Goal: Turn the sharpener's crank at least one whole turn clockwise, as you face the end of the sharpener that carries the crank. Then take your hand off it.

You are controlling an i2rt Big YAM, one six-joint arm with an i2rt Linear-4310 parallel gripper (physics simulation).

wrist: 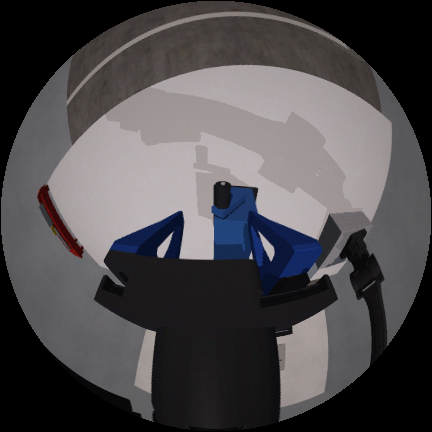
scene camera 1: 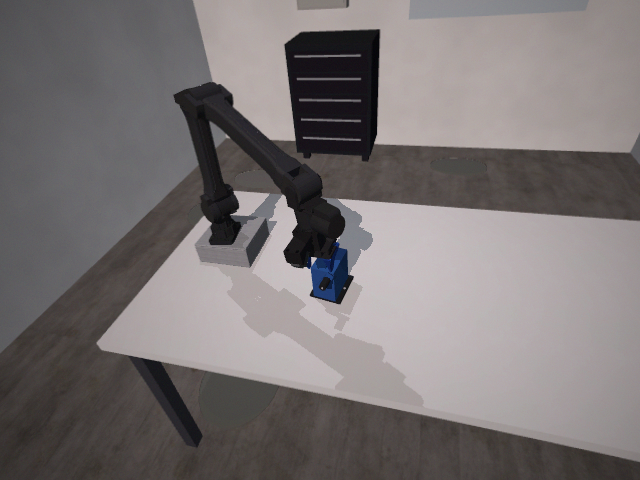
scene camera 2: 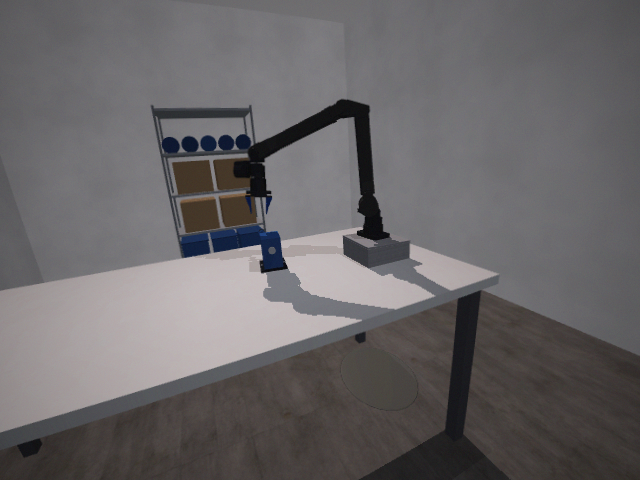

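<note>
The blue sharpener stands upright on its black base plate on the table. Its crank's black knob sticks out from the end that faces scene camera 1. In the wrist view the knob shows beyond the fingertips, and a short blue crank arm runs from it toward the body. The crank does not show in scene camera 2's view. My gripper is open and empty, pointing down. In scene camera 2's view it hangs above the sharpener, with a visible gap, apart from the crank.
The arm's grey base block sits on the white table near one end. A black drawer cabinet stands on the floor behind. A shelf rack stands beyond the table.
</note>
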